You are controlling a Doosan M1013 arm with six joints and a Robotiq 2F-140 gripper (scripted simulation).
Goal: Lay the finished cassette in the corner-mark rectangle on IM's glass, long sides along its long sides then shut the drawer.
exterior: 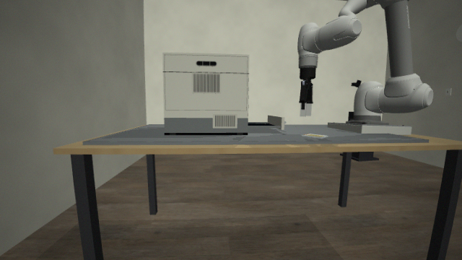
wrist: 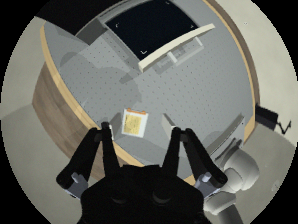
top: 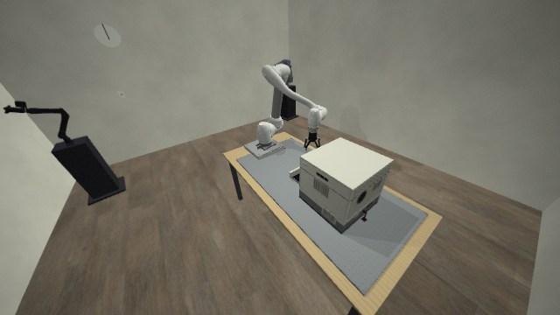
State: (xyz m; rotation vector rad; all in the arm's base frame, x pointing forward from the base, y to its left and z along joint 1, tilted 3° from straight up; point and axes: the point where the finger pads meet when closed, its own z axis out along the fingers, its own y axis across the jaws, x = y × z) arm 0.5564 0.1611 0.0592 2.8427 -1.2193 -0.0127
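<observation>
Now: hand 10 mm past the cassette FINISHED, 50 mm to the right of it and 120 mm above it.
</observation>
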